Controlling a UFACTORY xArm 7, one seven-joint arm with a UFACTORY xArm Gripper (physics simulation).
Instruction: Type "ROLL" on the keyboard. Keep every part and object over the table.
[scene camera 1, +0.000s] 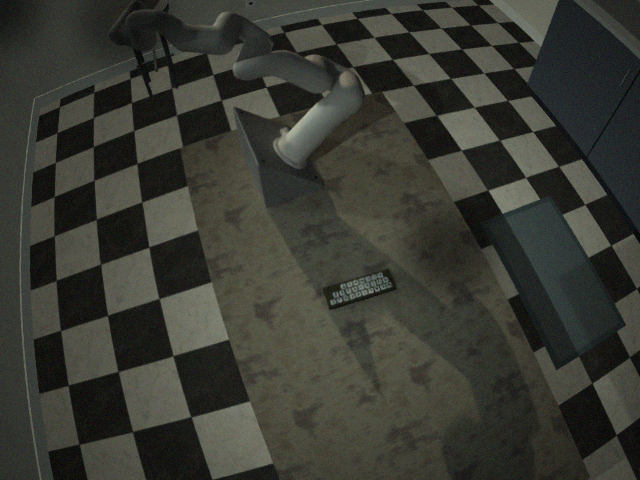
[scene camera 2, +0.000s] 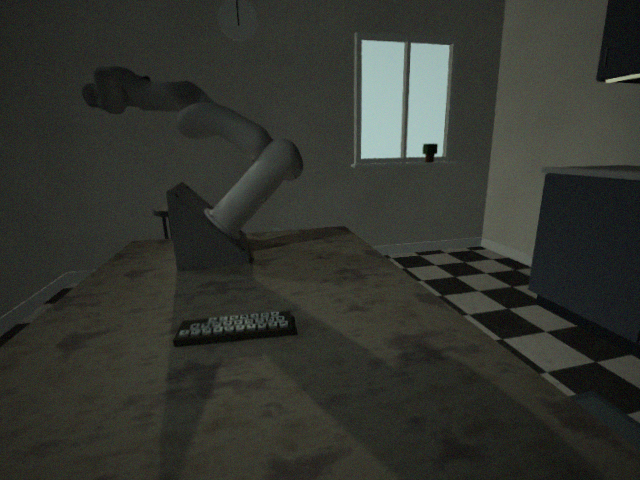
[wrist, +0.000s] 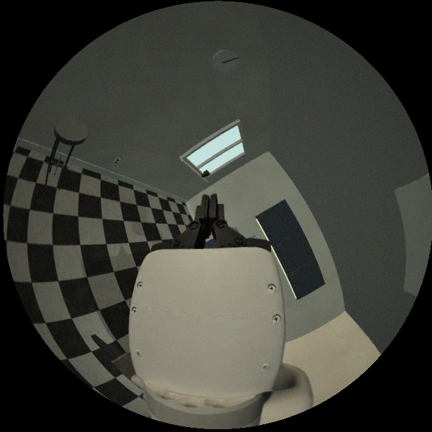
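Where they show: arm's base, origin of its link: (scene camera 1: 289, 154) (scene camera 2: 221, 225).
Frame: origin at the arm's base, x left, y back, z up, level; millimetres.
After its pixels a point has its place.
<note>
A black keyboard (scene camera 1: 359, 289) {x -13, y -458, z -75 mm} (scene camera 2: 236, 328) {x -11, y -476, z -73 mm} with pale keys lies flat on the brown mottled table (scene camera 1: 289, 382) {x -297, y -602, z -92 mm} (scene camera 2: 103, 392) {x -191, y -547, z -91 mm}, in front of the arm's base. The letters on its keys are too small to read with certainty. My gripper (wrist: 211, 203) is shut and empty in the wrist view, its dark fingers together. It points towards the room's walls, and the keyboard does not show in that view. In both scene views the arm reaches up and back to the left, away from the keyboard, and the fingers cannot be made out.
The grey wedge-shaped base (scene camera 1: 281, 178) {x -66, y -95, z 29 mm} (scene camera 2: 201, 237) {x -56, y -96, z -7 mm} carries the arm at the table's far end. A stool (wrist: 71, 131) stands on the checkered floor. A bluish glass-like panel (scene camera 1: 558, 279) is beside the table's right edge. Dark blue cabinets (scene camera 1: 584, 77) (scene camera 2: 584, 242) stand further right.
</note>
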